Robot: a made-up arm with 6 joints. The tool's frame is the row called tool. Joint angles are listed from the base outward.
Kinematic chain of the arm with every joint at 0, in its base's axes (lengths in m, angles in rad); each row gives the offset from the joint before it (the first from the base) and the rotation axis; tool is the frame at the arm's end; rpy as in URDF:
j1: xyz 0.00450 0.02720 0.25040 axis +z
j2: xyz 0.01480 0.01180 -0.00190 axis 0 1 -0.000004
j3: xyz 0.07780 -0.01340 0.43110 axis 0 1 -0.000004
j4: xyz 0.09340 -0.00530 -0.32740 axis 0 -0.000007 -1
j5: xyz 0.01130 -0.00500 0.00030 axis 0 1 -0.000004
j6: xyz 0.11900 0.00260 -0.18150 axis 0 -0.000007 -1
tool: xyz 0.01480 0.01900 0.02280 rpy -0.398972 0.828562 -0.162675
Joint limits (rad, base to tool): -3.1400..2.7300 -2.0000..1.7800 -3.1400..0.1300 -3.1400..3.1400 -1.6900..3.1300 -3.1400..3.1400
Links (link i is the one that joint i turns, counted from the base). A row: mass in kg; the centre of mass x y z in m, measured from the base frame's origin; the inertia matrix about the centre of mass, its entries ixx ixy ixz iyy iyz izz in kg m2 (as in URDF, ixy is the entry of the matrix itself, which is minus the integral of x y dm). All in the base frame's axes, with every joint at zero. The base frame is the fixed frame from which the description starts. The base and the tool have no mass.
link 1: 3.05; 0.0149 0.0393 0.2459; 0.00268 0 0 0.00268 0 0.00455
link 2: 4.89; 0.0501 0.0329 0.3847; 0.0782 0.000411 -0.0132 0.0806 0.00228 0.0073
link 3: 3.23; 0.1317 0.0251 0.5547; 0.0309 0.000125 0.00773 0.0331 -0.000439 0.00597
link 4: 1.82; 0.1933 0.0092 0.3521; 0.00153 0 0 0.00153 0 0.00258
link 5: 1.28; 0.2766 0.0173 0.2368; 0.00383 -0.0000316 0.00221 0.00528 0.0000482 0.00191
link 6: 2.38; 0.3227 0.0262 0.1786; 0.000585 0 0 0.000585 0 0.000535
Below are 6 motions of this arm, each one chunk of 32 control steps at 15 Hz.
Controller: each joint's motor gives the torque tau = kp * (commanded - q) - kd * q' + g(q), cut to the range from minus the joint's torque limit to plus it. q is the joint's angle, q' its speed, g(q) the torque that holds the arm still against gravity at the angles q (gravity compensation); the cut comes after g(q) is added. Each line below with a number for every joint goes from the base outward.
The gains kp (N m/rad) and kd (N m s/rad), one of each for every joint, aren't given. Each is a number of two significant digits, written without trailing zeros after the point. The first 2 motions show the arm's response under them.
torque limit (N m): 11 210 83 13 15 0.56
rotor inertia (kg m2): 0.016 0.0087 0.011 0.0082 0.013 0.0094
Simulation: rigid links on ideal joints. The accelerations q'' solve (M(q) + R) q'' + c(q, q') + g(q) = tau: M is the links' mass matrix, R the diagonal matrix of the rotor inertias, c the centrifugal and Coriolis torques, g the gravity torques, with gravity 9.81 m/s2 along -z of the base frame. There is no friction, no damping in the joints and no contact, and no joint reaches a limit. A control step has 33 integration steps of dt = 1/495 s. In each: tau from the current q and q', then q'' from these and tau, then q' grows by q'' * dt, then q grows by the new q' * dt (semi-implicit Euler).
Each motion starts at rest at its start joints. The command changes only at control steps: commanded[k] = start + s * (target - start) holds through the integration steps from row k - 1 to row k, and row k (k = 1, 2, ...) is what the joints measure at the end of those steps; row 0 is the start. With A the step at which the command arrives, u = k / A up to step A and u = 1 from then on. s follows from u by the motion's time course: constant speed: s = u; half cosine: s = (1 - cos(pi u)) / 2; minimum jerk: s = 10 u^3 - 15 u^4 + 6 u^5; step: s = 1 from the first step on.
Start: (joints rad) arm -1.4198 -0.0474 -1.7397 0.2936 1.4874 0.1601
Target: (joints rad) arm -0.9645 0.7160 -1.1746 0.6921 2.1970 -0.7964
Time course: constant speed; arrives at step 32
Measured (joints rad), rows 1 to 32:
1: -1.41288 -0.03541 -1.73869 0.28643 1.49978 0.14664
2: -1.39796 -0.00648 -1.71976 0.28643 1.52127 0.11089
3: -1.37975 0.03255 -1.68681 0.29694 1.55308 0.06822
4: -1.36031 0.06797 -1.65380 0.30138 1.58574 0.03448
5: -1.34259 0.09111 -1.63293 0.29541 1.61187 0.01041
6: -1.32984 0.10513 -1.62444 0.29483 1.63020 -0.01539
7: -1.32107 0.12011 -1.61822 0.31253 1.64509 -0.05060
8: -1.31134 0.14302 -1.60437 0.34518 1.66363 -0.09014
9: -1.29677 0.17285 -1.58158 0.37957 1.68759 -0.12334
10: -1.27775 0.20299 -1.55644 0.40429 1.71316 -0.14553
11: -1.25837 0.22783 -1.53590 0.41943 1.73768 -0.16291
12: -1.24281 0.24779 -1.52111 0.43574 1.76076 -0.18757
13: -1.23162 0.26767 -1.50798 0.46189 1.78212 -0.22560
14: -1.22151 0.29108 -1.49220 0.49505 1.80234 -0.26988
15: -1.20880 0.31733 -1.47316 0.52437 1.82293 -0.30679
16: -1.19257 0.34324 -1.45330 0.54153 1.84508 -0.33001
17: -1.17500 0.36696 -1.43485 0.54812 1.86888 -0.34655
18: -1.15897 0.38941 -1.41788 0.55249 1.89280 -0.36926
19: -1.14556 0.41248 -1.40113 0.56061 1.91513 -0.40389
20: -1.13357 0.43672 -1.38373 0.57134 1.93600 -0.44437
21: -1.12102 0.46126 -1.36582 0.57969 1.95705 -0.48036
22: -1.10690 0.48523 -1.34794 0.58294 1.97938 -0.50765
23: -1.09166 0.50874 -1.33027 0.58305 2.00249 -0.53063
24: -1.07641 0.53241 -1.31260 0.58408 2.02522 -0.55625
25: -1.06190 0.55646 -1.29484 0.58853 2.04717 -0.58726
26: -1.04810 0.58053 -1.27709 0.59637 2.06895 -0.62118
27: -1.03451 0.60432 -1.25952 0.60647 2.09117 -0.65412
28: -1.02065 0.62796 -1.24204 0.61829 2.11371 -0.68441
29: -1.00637 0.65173 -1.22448 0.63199 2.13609 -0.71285
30: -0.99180 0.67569 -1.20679 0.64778 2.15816 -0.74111
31: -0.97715 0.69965 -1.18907 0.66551 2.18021 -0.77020
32: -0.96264 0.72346 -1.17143 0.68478 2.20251 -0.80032
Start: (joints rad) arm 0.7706 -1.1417 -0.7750 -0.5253 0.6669 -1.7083
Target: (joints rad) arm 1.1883 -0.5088 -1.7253 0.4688 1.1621 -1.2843
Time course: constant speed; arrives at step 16
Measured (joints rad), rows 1 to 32:
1: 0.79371 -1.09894 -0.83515 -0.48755 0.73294 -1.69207
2: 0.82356 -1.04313 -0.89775 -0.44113 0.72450 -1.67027
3: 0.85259 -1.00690 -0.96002 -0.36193 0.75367 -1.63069
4: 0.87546 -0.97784 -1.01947 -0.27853 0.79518 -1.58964
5: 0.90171 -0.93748 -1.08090 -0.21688 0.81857 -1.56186
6: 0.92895 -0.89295 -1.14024 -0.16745 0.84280 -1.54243
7: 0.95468 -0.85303 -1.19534 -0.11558 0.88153 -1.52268
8: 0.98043 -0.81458 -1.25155 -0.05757 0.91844 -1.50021
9: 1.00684 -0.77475 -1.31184 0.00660 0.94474 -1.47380
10: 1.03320 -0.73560 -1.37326 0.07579 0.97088 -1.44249
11: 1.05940 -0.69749 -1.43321 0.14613 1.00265 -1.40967
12: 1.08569 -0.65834 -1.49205 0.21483 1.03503 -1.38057
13: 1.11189 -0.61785 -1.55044 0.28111 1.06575 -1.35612
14: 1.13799 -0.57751 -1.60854 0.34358 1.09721 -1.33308
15: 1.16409 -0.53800 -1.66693 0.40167 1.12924 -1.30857
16: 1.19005 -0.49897 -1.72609 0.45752 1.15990 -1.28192
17: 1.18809 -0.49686 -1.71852 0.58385 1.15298 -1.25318
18: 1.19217 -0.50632 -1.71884 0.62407 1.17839 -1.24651
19: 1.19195 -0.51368 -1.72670 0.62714 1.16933 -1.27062
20: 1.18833 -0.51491 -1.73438 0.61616 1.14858 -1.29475
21: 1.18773 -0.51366 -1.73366 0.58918 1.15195 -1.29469
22: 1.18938 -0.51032 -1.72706 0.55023 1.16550 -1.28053
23: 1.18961 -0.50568 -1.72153 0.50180 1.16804 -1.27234
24: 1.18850 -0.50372 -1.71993 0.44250 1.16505 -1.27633
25: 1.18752 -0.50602 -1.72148 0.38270 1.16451 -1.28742
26: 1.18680 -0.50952 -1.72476 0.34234 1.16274 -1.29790
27: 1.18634 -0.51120 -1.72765 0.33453 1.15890 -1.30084
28: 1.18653 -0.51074 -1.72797 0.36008 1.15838 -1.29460
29: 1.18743 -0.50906 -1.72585 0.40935 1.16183 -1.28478
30: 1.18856 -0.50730 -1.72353 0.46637 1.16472 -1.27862
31: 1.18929 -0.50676 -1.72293 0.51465 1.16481 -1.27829
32: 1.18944 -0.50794 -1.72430 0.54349 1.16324 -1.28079
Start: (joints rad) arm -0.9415 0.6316 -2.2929 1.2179 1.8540 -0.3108
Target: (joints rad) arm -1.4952 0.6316 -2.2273 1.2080 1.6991 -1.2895
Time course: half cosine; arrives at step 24
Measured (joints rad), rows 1 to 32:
1: -0.94203 0.63159 -2.29259 1.21911 1.85389 -0.31252
2: -0.94475 0.63165 -2.29161 1.22447 1.85312 -0.32083
3: -0.95194 0.63186 -2.29001 1.23641 1.85078 -0.34053
4: -0.96542 0.63204 -2.28802 1.25493 1.84631 -0.37226
5: -0.98584 0.63199 -2.28582 1.27768 1.83985 -0.41280
6: -1.01256 0.63171 -2.28344 1.30130 1.83177 -0.45833
7: -1.04401 0.63139 -2.28074 1.32255 1.82249 -0.50698
8: -1.07829 0.63122 -2.27754 1.33846 1.81253 -0.55912
9: -1.11377 0.63125 -2.27382 1.34627 1.80235 -0.61584
10: -1.14945 0.63139 -2.26970 1.34397 1.79225 -0.67733
11: -1.18500 0.63155 -2.26533 1.33102 1.78233 -0.74233
12: -1.22055 0.63174 -2.26082 1.30873 1.77248 -0.80875
13: -1.25634 0.63200 -2.25624 1.27954 1.76249 -0.87455
14: -1.29235 0.63235 -2.25167 1.24604 1.75236 -0.93835
15: -1.32819 0.63268 -2.24726 1.21019 1.74232 -0.99944
16: -1.36302 0.63287 -2.24318 1.17332 1.73274 -1.05746
17: -1.39573 0.63288 -2.23953 1.13663 1.72397 -1.11184
18: -1.42523 0.63278 -2.23631 1.10151 1.71627 -1.16158
19: -1.45063 0.63266 -2.23347 1.06957 1.70979 -1.20535
20: -1.47143 0.63262 -2.23101 1.04242 1.70459 -1.24185
21: -1.48741 0.63265 -2.22898 1.02145 1.70067 -1.27022
22: -1.49860 0.63268 -2.22745 1.00773 1.69799 -1.29006
23: -1.50510 0.63266 -2.22654 1.00189 1.69652 -1.30128
24: -1.50697 0.63257 -2.22628 1.00407 1.69623 -1.30387
25: -1.50475 0.63244 -2.22631 1.01571 1.69710 -1.29949
26: -1.50005 0.63244 -2.22617 1.04042 1.69871 -1.29293
27: -1.49498 0.63266 -2.22590 1.08009 1.70016 -1.28910
28: -1.49119 0.63279 -2.22582 1.13203 1.70082 -1.28913
29: -1.48949 0.63245 -2.22624 1.19015 1.70085 -1.29062
30: -1.48989 0.63162 -2.22716 1.24817 1.70052 -1.29064
31: -1.49175 0.63068 -2.22822 1.30135 1.69995 -1.28829
32: -1.49408 0.63007 -2.22902 1.34593 1.69924 -1.28480

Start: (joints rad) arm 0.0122 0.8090 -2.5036 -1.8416 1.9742 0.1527
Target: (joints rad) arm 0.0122 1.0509 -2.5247 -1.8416 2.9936 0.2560
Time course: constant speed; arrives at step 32
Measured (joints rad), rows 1 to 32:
1: 0.01317 0.81571 -2.50566 -1.86004 2.01231 0.16212
2: 0.01308 0.82533 -2.50522 -1.89047 2.05683 0.16627
3: 0.01188 0.83366 -2.50492 -1.91249 2.07814 0.16051
4: 0.01154 0.84158 -2.50513 -1.92499 2.10702 0.16236
5: 0.01213 0.84882 -2.50610 -1.92605 2.14482 0.17130
6: 0.01274 0.85525 -2.50762 -1.91720 2.17664 0.17726
7: 0.01291 0.86247 -2.50861 -1.90659 2.20684 0.17936
8: 0.01265 0.87085 -2.50869 -1.89645 2.23935 0.18019
9: 0.01225 0.87922 -2.50861 -1.88243 2.27077 0.18138
10: 0.01200 0.88693 -2.50900 -1.86254 2.30171 0.18468
11: 0.01187 0.89423 -2.50981 -1.83927 2.33420 0.18969
12: 0.01170 0.90155 -2.51066 -1.81650 2.36687 0.19381
13: 0.01146 0.90921 -2.51124 -1.79738 2.39852 0.19589
14: 0.01127 0.91717 -2.51158 -1.78303 2.42993 0.19730
15: 0.01124 0.92505 -2.51194 -1.77288 2.46168 0.19966
16: 0.01139 0.93260 -2.51256 -1.76671 2.49362 0.20324
17: 0.01161 0.93995 -2.51339 -1.76558 2.52568 0.20723
18: 0.01178 0.94733 -2.51421 -1.77080 2.55772 0.21076
19: 0.01184 0.95486 -2.51493 -1.78244 2.58955 0.21369
20: 0.01180 0.96242 -2.51562 -1.79916 2.62125 0.21666
21: 0.01173 0.96988 -2.51636 -1.81890 2.65303 0.22026
22: 0.01170 0.97723 -2.51721 -1.83976 2.68495 0.22444
23: 0.01176 0.98455 -2.51808 -1.86014 2.71689 0.22867
24: 0.01191 0.99195 -2.51888 -1.87845 2.74875 0.23250
25: 0.01215 0.99947 -2.51959 -1.89285 2.78059 0.23589
26: 0.01244 1.00705 -2.52023 -1.90148 2.81243 0.23905
27: 0.01271 1.01464 -2.52086 -1.90304 2.84430 0.24216
28: 0.01287 1.02223 -2.52149 -1.89717 2.87620 0.24528
29: 0.01284 1.02986 -2.52209 -1.88453 2.90805 0.24830
30: 0.01260 1.03755 -2.52265 -1.86657 2.93985 0.25114
31: 0.01221 1.04529 -2.52317 -1.84537 2.97162 0.25382
32: 0.01176 1.05303 -2.52368 -1.82354 3.00340 0.25643

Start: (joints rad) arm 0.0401 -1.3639 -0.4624 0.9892 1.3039 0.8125
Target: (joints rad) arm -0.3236 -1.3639 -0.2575 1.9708 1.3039 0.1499
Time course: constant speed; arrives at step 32
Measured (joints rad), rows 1 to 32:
1: 0.03016 -1.36441 -0.45651 1.00966 1.30346 0.80231
2: 0.01580 -1.36373 -0.44802 1.04153 1.30450 0.77782
3: 0.00446 -1.36355 -0.44134 1.06899 1.30423 0.74730
4: -0.00621 -1.36401 -0.43572 1.09589 1.30388 0.71949
5: -0.01762 -1.36396 -0.42938 1.12896 1.30424 0.69830
6: -0.02911 -1.36379 -0.42270 1.16578 1.30428 0.68234
7: -0.04046 -1.36387 -0.41644 1.20251 1.30409 0.66685
8: -0.05179 -1.36392 -0.41027 1.23922 1.30407 0.64756
9: -0.06313 -1.36390 -0.40391 1.27567 1.30413 0.62416
10: -0.07450 -1.36391 -0.39755 1.31041 1.30410 0.59966
11: -0.08586 -1.36392 -0.39122 1.34293 1.30405 0.57711
12: -0.09723 -1.36392 -0.38482 1.37337 1.30402 0.55736
13: -0.10861 -1.36391 -0.37837 1.40181 1.30398 0.53902
14: -0.11998 -1.36390 -0.37191 1.42860 1.30394 0.52005
15: -0.13136 -1.36389 -0.36543 1.45448 1.30392 0.49944
16: -0.14272 -1.36389 -0.35895 1.48026 1.30393 0.47765
17: -0.15409 -1.36388 -0.35248 1.50673 1.30394 0.45589
18: -0.16545 -1.36388 -0.34604 1.53453 1.30394 0.43500
19: -0.17681 -1.36388 -0.33962 1.56402 1.30394 0.41492
20: -0.18817 -1.36388 -0.33323 1.59524 1.30393 0.39498
21: -0.19954 -1.36389 -0.32687 1.62795 1.30393 0.37454
22: -0.21090 -1.36390 -0.32053 1.66174 1.30393 0.35347
23: -0.22226 -1.36391 -0.31420 1.69605 1.30392 0.33214
24: -0.23362 -1.36391 -0.30786 1.73027 1.30390 0.31102
25: -0.24499 -1.36392 -0.30151 1.76386 1.30387 0.29030
26: -0.25636 -1.36392 -0.29514 1.79641 1.30384 0.26987
27: -0.26773 -1.36392 -0.28875 1.82765 1.30380 0.24944
28: -0.27910 -1.36392 -0.28233 1.85760 1.30377 0.22882
29: -0.29046 -1.36392 -0.27590 1.88642 1.30374 0.20802
30: -0.30182 -1.36392 -0.26946 1.91450 1.30372 0.18721
31: -0.31319 -1.36391 -0.26302 1.94227 1.30370 0.16650
32: -0.32455 -1.36391 -0.25658 1.97022 1.30368 0.14591

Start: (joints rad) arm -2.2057 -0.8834 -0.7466 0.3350 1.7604 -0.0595
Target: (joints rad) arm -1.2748 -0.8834 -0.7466 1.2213 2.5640 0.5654
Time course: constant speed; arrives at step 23
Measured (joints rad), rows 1 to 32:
1: -2.16609 -0.88148 -0.75082 0.30942 1.79208 -0.03605
2: -2.12303 -0.88381 -0.74678 0.29835 1.84399 0.00347
3: -2.08206 -0.88472 -0.74286 0.30449 1.88514 0.03523
4: -2.04202 -0.88301 -0.74446 0.32429 1.91148 0.05715
5: -2.00238 -0.88247 -0.74695 0.35952 1.93999 0.08218
6: -1.96171 -0.88322 -0.74653 0.41171 1.97897 0.11377
7: -1.92042 -0.88362 -0.74474 0.47885 2.01820 0.14417
8: -1.87974 -0.88325 -0.74465 0.55619 2.05139 0.16984
9: -1.83962 -0.88289 -0.74561 0.64047 2.08351 0.19449
10: -1.79909 -0.88301 -0.74582 0.72931 2.11911 0.22122
11: -1.75814 -0.88336 -0.74577 0.81862 2.15595 0.24870
12: -1.71747 -0.88349 -0.74625 0.90404 2.19108 0.27477
13: -1.67713 -0.88336 -0.74678 0.98268 2.22530 0.29973
14: -1.63672 -0.88332 -0.74705 1.05189 2.26024 0.32508
15: -1.59615 -0.88350 -0.74730 1.10933 2.29587 0.35128
16: -1.55557 -0.88365 -0.74750 1.15386 2.33138 0.37778
17: -1.51510 -0.88363 -0.74752 1.18534 2.36637 0.40433
18: -1.47470 -0.88356 -0.74740 1.20432 2.40116 0.43131
19: -1.43427 -0.88357 -0.74721 1.21226 2.43616 0.45905
20: -1.39378 -0.88363 -0.74698 1.21158 2.47134 0.48736
21: -1.35330 -0.88366 -0.74673 1.20543 2.50640 0.51582
22: -1.31286 -0.88365 -0.74645 1.19742 2.54125 0.54425
23: -1.27244 -0.88363 -0.74619 1.19142 2.57607 0.57271
24: -1.26885 -0.88793 -0.74767 1.18744 2.58480 0.58043
25: -1.27391 -0.88526 -0.74765 1.18745 2.56357 0.56727
26: -1.27696 -0.87962 -0.74529 1.19309 2.55368 0.55864
27: -1.27671 -0.88159 -0.74537 1.19888 2.55757 0.56324
28: -1.27429 -0.88505 -0.74699 1.20484 2.56886 0.57087
29: -1.27309 -0.88510 -0.74736 1.21314 2.57061 0.56968
30: -1.27456 -0.88315 -0.74664 1.22288 2.56297 0.56300
31: -1.27585 -0.88211 -0.74615 1.23202 2.55935 0.56089
32: -1.27536 -0.88303 -0.74645 1.23923 2.56280 0.56458

